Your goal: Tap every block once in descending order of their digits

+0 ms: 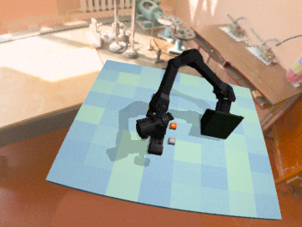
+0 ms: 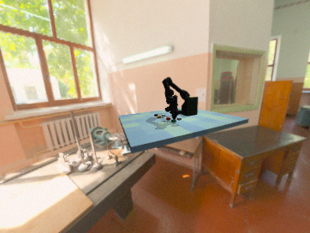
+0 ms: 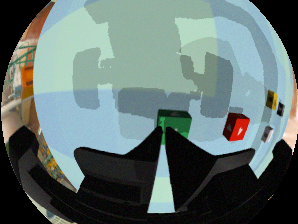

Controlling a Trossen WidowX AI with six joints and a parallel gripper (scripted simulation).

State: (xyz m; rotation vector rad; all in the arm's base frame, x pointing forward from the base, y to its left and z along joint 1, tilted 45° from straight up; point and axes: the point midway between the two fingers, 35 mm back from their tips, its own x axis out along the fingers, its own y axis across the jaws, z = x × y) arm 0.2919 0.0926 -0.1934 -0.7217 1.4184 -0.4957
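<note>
Now: gripper tip 10 mm to the left of the green block and 10 mm above it. From my gripper tip the other things lie so: red block: 100 mm to the right, 10 mm below, 10 mm ahead; orange block: 140 mm to the right, 70 mm behind, 10 mm below; grey block: 80 mm behind, 50 mm to the right, 10 mm below.
</note>
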